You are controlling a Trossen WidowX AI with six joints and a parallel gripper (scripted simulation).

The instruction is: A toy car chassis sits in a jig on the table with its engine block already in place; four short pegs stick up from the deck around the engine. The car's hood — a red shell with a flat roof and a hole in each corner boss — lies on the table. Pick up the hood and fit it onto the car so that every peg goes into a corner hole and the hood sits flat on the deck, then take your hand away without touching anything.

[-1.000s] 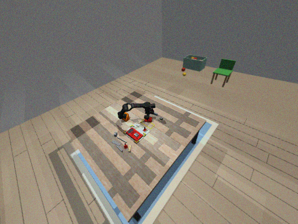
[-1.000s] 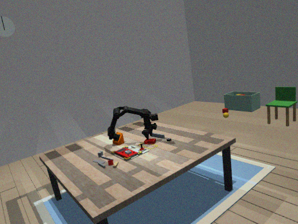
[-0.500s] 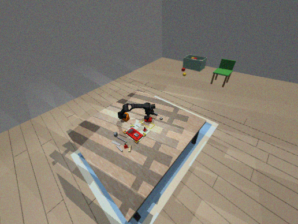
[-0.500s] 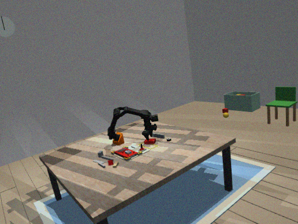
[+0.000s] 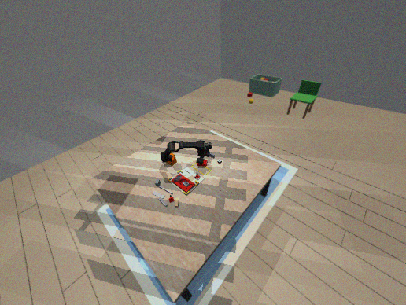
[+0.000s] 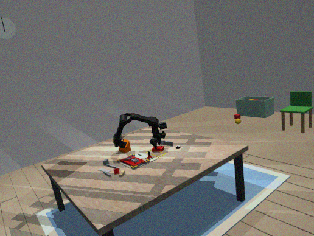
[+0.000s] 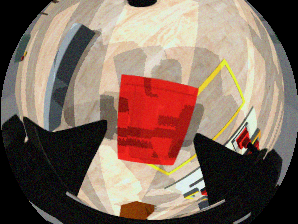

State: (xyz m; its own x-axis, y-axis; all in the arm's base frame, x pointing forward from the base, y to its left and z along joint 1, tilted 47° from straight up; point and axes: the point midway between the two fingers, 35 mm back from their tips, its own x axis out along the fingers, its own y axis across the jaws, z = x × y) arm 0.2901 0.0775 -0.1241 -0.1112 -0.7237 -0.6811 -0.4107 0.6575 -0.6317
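My gripper tip is 1 cm above the red hood. The rest, counted from my gripper tip: yellow-edged jig 1 cm behind, 26 cm to the right, 2 cm below.
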